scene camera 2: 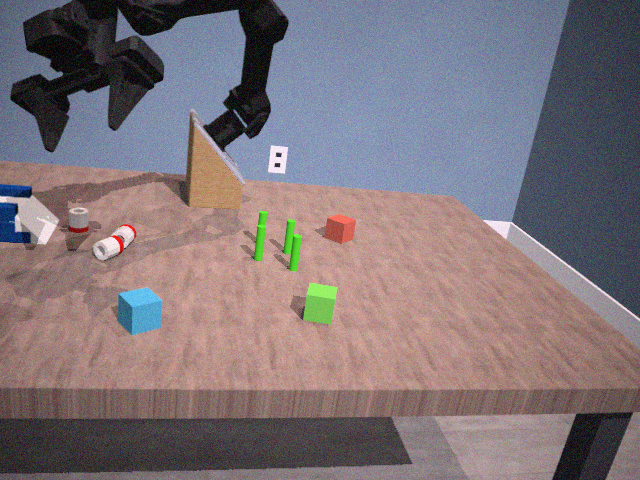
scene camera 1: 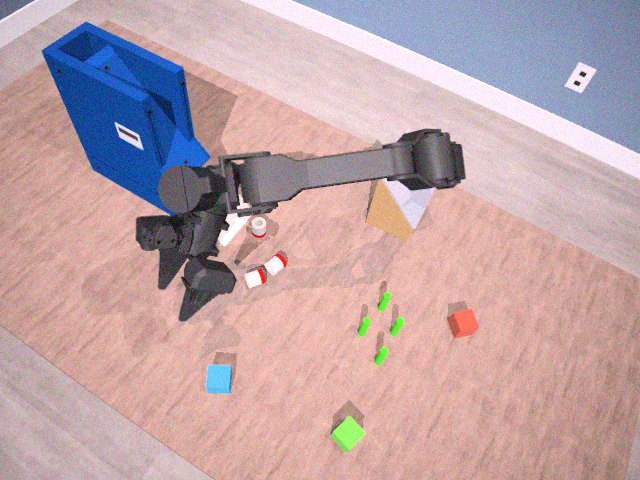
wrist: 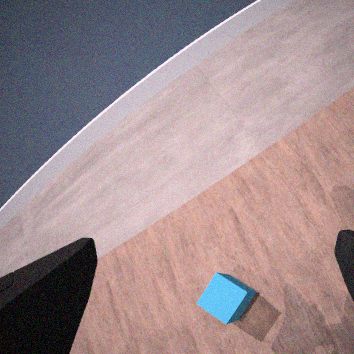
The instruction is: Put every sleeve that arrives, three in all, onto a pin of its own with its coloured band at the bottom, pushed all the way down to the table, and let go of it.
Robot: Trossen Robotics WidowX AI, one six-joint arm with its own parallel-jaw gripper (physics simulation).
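Observation:
One white sleeve [scene camera 1: 258,227] [scene camera 2: 78,219] stands upright, its red band at the bottom. Two more lie on their sides, almost end to end: the nearer sleeve [scene camera 1: 253,279] [scene camera 2: 107,249] and the farther sleeve [scene camera 1: 274,265] [scene camera 2: 125,237]. Four green pins stand bare, in a diamond: a back pin [scene camera 1: 384,301], a left pin [scene camera 1: 364,327], a right pin [scene camera 1: 397,326] and a front pin [scene camera 1: 381,356]; they also show in scene camera 2. My gripper [scene camera 1: 173,303] [scene camera 2: 82,138] [wrist: 221,249] is open and empty, high above the table, left of the lying sleeves in scene camera 1.
A blue dispenser [scene camera 1: 108,118] with a white chute [scene camera 1: 235,227] [scene camera 2: 38,222] stands at the left. A wooden wedge [scene camera 1: 387,211] [scene camera 2: 211,180] stands behind the pins. A blue cube [scene camera 1: 218,379] [scene camera 2: 140,311] [wrist: 223,299], green cube [scene camera 1: 348,434] [scene camera 2: 320,303] and red cube [scene camera 1: 463,323] [scene camera 2: 340,228] lie around.

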